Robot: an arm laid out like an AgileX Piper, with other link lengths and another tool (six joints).
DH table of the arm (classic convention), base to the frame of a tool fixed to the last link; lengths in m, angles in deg. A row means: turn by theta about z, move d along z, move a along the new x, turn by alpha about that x. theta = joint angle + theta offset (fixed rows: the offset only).
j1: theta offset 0  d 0.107  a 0  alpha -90
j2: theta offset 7.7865  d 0  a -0.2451  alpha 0
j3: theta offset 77.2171  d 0  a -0.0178  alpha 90
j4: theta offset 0  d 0.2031  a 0  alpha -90
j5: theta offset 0  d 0  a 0  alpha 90
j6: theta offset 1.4  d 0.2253  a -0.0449  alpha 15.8
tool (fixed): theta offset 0  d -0.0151  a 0  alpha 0
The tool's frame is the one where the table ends.
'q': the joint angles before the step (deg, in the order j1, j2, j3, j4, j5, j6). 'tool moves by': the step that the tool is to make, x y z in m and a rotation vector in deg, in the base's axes. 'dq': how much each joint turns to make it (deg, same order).
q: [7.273, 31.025, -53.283, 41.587, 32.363, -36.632]
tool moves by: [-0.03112, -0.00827, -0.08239, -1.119, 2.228, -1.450]
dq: [-0.030, -18.436, 20.069, -3.196, -0.029, 2.156]
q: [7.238, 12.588, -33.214, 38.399, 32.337, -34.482]
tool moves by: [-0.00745, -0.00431, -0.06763, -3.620, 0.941, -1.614]
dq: [-0.003, -13.064, 14.456, -3.822, 0.000, -0.007]
